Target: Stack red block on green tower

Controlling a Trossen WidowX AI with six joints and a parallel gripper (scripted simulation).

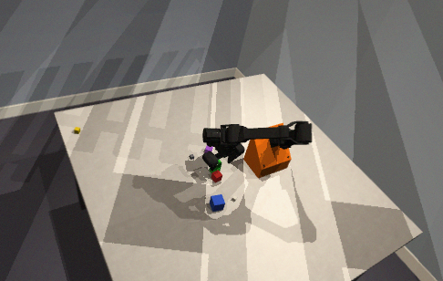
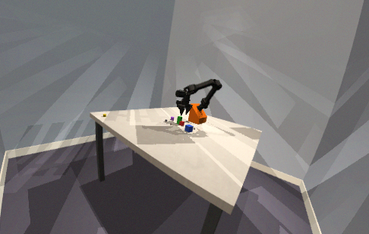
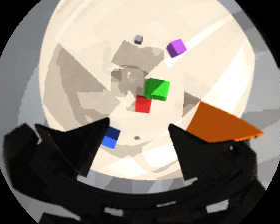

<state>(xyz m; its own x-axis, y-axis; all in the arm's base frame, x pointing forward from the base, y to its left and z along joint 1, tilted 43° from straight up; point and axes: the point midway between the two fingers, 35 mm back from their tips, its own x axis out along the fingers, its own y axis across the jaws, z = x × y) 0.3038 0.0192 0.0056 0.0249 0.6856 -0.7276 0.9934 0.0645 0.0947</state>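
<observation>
Right now my gripper tip is 10 mm past the red block, 10 mm to the left of it and 80 mm above it. Round my gripper tip: blue block (70 mm ahead, 120 mm to the left, 70 mm below); then purple block (50 mm behind, 170 mm to the right, 80 mm below); then small grey cube (40 mm ahead, 160 mm to the right, 90 mm below).
</observation>
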